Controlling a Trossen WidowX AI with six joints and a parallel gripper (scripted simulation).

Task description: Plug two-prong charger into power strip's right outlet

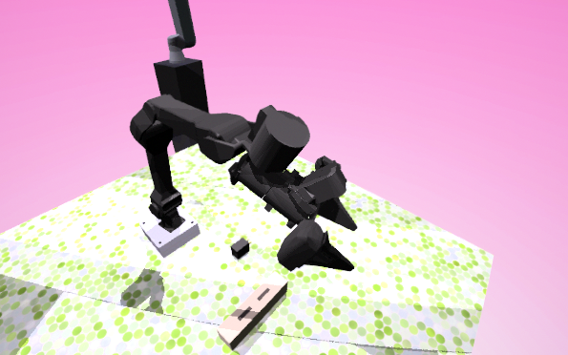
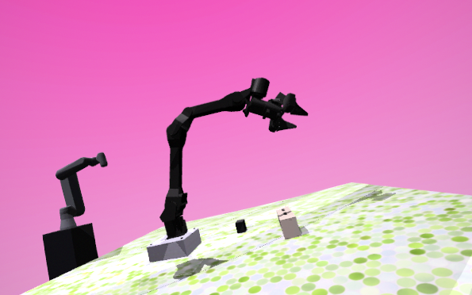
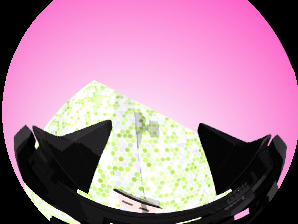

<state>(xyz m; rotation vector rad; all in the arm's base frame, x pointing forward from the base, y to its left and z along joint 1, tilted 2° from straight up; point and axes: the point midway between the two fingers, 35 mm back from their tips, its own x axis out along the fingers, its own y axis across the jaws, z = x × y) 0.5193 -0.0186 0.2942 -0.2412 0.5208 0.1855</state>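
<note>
My gripper tip is now 310 mm past the charger, 90 mm to the right of it and 330 mm above it.
</note>
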